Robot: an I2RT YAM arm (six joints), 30 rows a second.
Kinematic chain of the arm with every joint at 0, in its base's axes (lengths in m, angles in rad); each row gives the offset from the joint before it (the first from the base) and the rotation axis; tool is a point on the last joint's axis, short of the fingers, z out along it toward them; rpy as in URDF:
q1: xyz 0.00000 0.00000 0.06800 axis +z
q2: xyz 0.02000 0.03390 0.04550 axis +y
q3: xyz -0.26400 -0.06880 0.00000 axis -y
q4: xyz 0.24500 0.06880 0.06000 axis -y
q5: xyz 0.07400 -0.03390 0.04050 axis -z
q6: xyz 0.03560 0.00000 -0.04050 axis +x
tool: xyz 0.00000 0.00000 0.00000 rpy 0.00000 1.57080 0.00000
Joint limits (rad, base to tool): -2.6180..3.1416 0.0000..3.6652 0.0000..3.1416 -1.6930..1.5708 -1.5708..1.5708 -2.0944..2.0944
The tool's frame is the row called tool.
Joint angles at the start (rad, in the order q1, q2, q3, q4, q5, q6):
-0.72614 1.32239 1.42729 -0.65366 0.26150 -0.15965
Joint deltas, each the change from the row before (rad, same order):
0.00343 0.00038 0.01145 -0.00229 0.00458 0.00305
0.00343 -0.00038 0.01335 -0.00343 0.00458 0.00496
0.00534 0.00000 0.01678 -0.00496 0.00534 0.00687
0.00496 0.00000 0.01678 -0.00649 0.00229 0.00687
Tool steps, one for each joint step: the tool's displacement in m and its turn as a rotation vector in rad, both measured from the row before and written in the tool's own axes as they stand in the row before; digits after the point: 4 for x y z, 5 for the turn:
-0.0028 -0.0002 -0.0023 0.00303 -0.00857 0.00362
-0.0032 -0.0005 -0.0029 0.00321 -0.01002 0.00601
-0.0039 -0.0002 -0.0036 0.00249 -0.01186 0.00749
-0.0037 -0.0002 -0.0036 -0.00052 -0.01074 0.00735

